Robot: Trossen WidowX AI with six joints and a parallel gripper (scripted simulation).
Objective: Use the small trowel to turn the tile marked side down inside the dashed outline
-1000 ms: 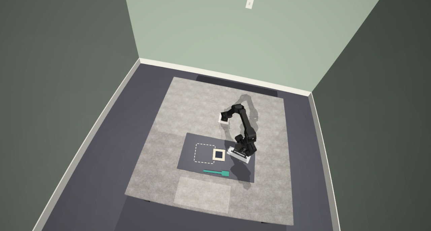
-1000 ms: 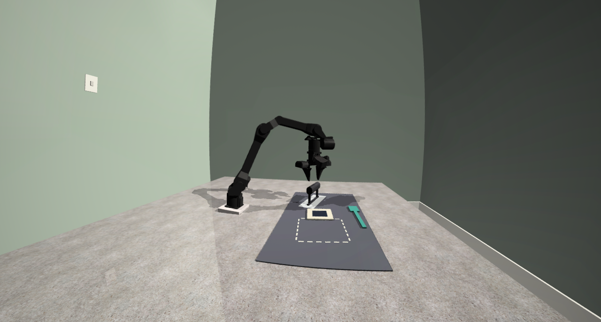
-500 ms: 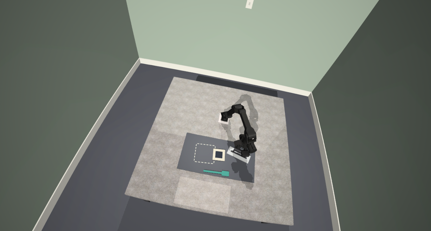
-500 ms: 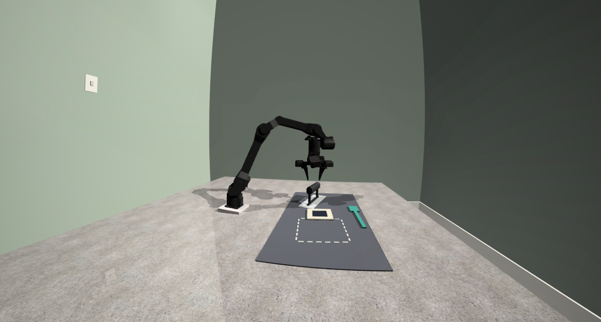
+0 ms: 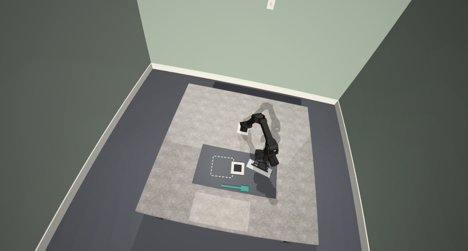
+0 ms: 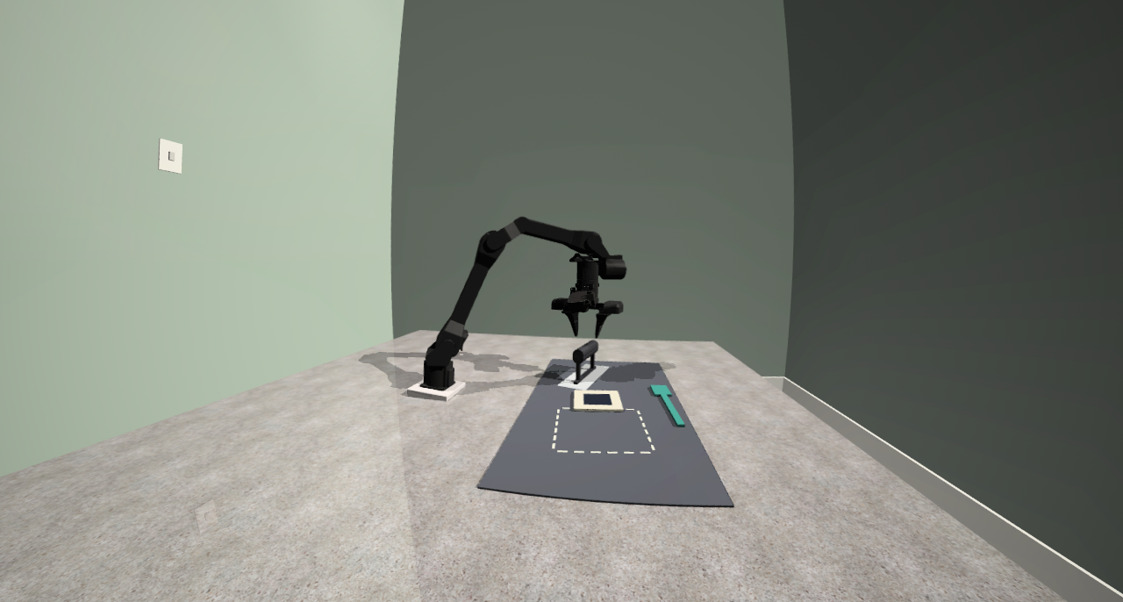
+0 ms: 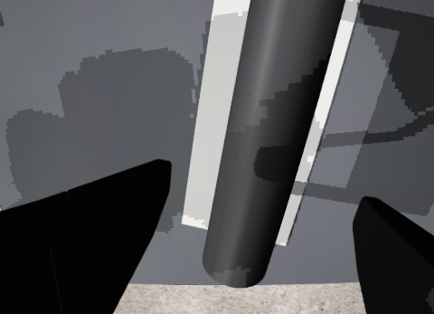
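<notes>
Right now my gripper tip is 70 mm above the white trowel, 20 mm to the left of it and 10 mm past it. Also, from my gripper tip: dark mat 170 mm to the right, 130 mm below, 60 mm ahead; teal trowel 200 mm ahead, 150 mm to the right, 110 mm below; beige tile 170 mm to the right, 110 mm below, 40 mm ahead.
</notes>
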